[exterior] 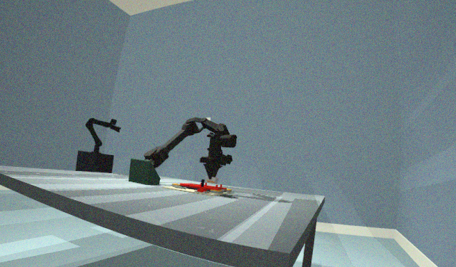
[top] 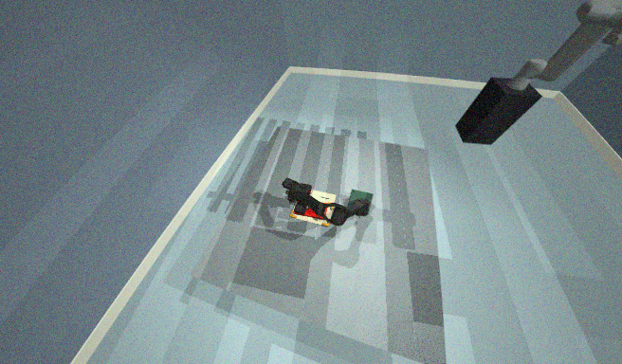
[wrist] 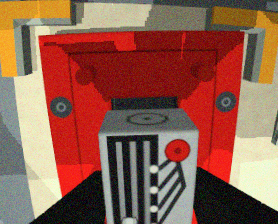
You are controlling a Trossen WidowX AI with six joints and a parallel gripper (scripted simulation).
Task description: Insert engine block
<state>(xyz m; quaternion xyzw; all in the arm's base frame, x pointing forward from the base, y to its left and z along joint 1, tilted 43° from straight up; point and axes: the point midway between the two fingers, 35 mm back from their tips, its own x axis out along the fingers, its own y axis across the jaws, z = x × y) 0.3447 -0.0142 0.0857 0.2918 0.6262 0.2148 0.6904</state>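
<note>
Right now the grey engine block is 10 mm below my gripper tip. Also, from my gripper tip: small dark post: 120 mm to the right, 30 mm below.
</note>
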